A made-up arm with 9 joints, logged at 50 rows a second.
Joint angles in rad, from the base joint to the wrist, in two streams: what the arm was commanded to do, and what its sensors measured. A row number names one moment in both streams.
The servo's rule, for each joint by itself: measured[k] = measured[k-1] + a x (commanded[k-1-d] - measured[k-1]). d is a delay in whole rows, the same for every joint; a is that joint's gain. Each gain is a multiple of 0.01, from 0.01 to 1. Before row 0 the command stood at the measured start. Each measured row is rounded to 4 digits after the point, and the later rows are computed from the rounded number. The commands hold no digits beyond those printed.
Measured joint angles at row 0:
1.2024 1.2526 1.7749 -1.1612 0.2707 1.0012 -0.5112 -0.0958 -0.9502
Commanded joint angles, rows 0 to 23:
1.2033 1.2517 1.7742 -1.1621 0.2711 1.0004 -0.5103 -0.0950 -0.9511
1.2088 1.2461 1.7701 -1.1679 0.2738 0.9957 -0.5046 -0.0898 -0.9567
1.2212 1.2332 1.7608 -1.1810 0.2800 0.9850 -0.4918 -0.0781 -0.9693
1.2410 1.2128 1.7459 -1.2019 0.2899 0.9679 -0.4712 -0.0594 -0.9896
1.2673 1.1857 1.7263 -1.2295 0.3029 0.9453 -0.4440 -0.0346 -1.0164
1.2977 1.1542 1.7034 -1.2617 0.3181 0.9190 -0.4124 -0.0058 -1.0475
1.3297 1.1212 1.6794 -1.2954 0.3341 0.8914 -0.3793 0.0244 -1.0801
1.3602 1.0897 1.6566 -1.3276 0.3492 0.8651 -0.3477 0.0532 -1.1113
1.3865 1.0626 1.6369 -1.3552 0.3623 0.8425 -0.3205 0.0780 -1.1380
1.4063 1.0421 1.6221 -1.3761 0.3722 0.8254 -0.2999 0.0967 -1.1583
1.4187 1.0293 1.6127 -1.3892 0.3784 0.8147 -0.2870 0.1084 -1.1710
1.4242 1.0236 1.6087 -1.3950 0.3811 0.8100 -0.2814 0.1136 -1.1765
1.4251 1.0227 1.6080 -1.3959 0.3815 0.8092 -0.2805 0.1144 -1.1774
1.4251 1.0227 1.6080 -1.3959 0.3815 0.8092 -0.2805 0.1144 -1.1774
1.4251 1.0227 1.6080 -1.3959 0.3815 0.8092 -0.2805 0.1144 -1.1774
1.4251 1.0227 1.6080 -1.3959 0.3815 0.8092 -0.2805 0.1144 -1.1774
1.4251 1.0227 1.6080 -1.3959 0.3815 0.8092 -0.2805 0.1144 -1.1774
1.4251 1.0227 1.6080 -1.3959 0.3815 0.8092 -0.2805 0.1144 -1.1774
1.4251 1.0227 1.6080 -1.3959 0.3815 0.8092 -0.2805 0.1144 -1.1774
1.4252 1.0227 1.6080 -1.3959 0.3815 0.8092 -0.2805 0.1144 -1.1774
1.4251 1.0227 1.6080 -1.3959 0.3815 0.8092 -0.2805 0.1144 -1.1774
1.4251 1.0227 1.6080 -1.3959 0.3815 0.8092 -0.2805 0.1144 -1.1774
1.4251 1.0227 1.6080 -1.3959 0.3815 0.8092 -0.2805 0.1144 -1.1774
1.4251 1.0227 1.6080 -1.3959 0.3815 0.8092 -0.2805 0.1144 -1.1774
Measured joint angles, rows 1 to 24:
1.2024 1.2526 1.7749 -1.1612 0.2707 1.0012 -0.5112 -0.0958 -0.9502
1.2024 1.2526 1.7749 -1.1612 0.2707 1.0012 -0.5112 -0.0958 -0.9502
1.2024 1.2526 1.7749 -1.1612 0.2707 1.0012 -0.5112 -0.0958 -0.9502
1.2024 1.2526 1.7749 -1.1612 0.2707 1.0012 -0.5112 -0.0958 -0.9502
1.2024 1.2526 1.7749 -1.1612 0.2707 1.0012 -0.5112 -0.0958 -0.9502
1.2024 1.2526 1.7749 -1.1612 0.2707 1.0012 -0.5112 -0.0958 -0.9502
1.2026 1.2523 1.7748 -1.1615 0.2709 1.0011 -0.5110 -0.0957 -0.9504
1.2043 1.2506 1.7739 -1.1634 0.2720 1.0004 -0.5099 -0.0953 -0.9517
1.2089 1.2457 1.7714 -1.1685 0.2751 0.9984 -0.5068 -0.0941 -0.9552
1.2176 1.2365 1.7666 -1.1782 0.2809 0.9944 -0.5007 -0.0917 -0.9621
1.2310 1.2223 1.7589 -1.1931 0.2895 0.9880 -0.4911 -0.0877 -0.9730
1.2490 1.2032 1.7484 -1.2130 0.3007 0.9790 -0.4777 -0.0820 -0.9879
1.2708 1.1802 1.7353 -1.2369 0.3137 0.9676 -0.4610 -0.0746 -1.0063
1.2949 1.1549 1.7203 -1.2632 0.3275 0.9543 -0.4417 -0.0657 -1.0273
1.3196 1.1291 1.7045 -1.2899 0.3411 0.9398 -0.4211 -0.0556 -1.0494
1.3430 1.1047 1.6888 -1.3149 0.3532 0.9249 -0.4005 -0.0449 -1.0712
1.3634 1.0836 1.6743 -1.3364 0.3630 0.9106 -0.3812 -0.0342 -1.0912
1.3798 1.0668 1.6618 -1.3534 0.3701 0.8975 -0.3642 -0.0239 -1.1083
1.3920 1.0545 1.6516 -1.3657 0.3745 0.8860 -0.3500 -0.0142 -1.1221
1.4009 1.0456 1.6433 -1.3745 0.3772 0.8760 -0.3382 -0.0052 -1.1332
1.4074 1.0392 1.6366 -1.3807 0.3789 0.8673 -0.3284 0.0032 -1.1420
1.4122 1.0346 1.6312 -1.3851 0.3799 0.8597 -0.3203 0.0110 -1.1491
1.4157 1.0313 1.6268 -1.3882 0.3805 0.8531 -0.3135 0.0182 -1.1548
1.4182 1.0289 1.6232 -1.3904 0.3809 0.8474 -0.3079 0.0249 -1.1593
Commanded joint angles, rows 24 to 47:
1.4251 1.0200 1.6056 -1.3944 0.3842 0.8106 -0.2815 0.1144 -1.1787
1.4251 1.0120 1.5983 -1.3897 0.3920 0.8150 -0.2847 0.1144 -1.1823
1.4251 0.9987 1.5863 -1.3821 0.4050 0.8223 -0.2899 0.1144 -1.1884
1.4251 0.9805 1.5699 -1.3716 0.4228 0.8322 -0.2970 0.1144 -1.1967
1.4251 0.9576 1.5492 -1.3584 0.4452 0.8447 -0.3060 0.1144 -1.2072
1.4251 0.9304 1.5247 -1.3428 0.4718 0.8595 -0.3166 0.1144 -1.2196
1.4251 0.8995 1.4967 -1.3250 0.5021 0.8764 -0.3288 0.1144 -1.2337
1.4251 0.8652 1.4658 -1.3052 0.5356 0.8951 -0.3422 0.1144 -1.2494
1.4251 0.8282 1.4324 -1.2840 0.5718 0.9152 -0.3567 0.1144 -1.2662
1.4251 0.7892 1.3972 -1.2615 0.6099 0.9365 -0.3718 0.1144 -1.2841
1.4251 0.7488 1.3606 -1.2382 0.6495 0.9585 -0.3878 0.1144 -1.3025
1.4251 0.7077 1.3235 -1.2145 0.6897 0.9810 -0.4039 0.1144 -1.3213
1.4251 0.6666 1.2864 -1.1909 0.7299 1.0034 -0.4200 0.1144 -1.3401
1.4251 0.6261 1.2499 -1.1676 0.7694 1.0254 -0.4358 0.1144 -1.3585
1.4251 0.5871 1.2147 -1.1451 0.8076 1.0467 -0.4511 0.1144 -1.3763
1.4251 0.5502 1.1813 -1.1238 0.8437 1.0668 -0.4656 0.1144 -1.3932
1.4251 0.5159 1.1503 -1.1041 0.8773 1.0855 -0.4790 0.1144 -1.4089
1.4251 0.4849 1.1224 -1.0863 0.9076 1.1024 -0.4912 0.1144 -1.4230
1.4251 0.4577 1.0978 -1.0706 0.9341 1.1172 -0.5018 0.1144 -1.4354
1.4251 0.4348 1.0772 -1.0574 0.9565 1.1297 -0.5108 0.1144 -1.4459
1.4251 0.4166 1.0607 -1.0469 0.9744 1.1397 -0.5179 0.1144 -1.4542
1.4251 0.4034 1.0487 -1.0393 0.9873 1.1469 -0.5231 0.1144 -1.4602
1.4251 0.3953 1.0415 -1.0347 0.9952 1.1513 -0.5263 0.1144 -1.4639
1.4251 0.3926 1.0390 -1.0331 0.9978 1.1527 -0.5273 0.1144 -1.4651
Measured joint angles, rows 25 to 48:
1.4201 1.0272 1.6203 -1.3920 0.3811 0.8424 -0.3032 0.0312 -1.1629
1.4215 1.0259 1.6180 -1.3931 0.3813 0.8381 -0.2993 0.0370 -1.1658
1.4225 1.0250 1.6161 -1.3939 0.3814 0.8343 -0.2961 0.0424 -1.1681
1.4232 1.0244 1.6146 -1.3945 0.3814 0.8310 -0.2934 0.0474 -1.1700
1.4237 1.0239 1.6133 -1.3949 0.3814 0.8282 -0.2912 0.0521 -1.1715
1.4241 1.0236 1.6123 -1.3952 0.3814 0.8257 -0.2894 0.0565 -1.1727
1.4244 1.0226 1.6110 -1.3950 0.3825 0.8237 -0.2881 0.0606 -1.1739
1.4246 1.0196 1.6086 -1.3935 0.3862 0.8226 -0.2875 0.0644 -1.1756
1.4247 1.0137 1.6044 -1.3902 0.3935 0.8226 -0.2879 0.0679 -1.1782
1.4248 1.0044 1.5978 -1.3848 0.4049 0.8238 -0.2894 0.0712 -1.1819
1.4249 0.9913 1.5886 -1.3771 0.4206 0.8265 -0.2922 0.0742 -1.1870
1.4250 0.9742 1.5765 -1.3672 0.4406 0.8308 -0.2963 0.0770 -1.1935
1.4250 0.9533 1.5613 -1.3550 0.4646 0.8367 -0.3018 0.0796 -1.2015
1.4250 0.9286 1.5432 -1.3406 0.4923 0.8443 -0.3087 0.0820 -1.2111
1.4250 0.9005 1.5221 -1.3242 0.5233 0.8535 -0.3169 0.0843 -1.2221
1.4250 0.8693 1.4984 -1.3060 0.5571 0.8643 -0.3262 0.0864 -1.2345
1.4250 0.8356 1.4722 -1.2863 0.5931 0.8765 -0.3367 0.0884 -1.2481
1.4250 0.7998 1.4439 -1.2655 0.6308 0.8901 -0.3481 0.0902 -1.2627
1.4250 0.7625 1.4140 -1.2439 0.6694 0.9048 -0.3603 0.0919 -1.2782
1.4250 0.7243 1.3828 -1.2218 0.7084 0.9205 -0.3731 0.0935 -1.2943
1.4250 0.6859 1.3509 -1.1996 0.7471 0.9369 -0.3864 0.0950 -1.3107
1.4250 0.6479 1.3187 -1.1776 0.7848 0.9538 -0.3999 0.0964 -1.3272
1.4250 0.6109 1.2867 -1.1563 0.8209 0.9709 -0.4133 0.0977 -1.3435
1.4250 0.5756 1.2555 -1.1360 0.8547 0.9880 -0.4265 0.0989 -1.3594

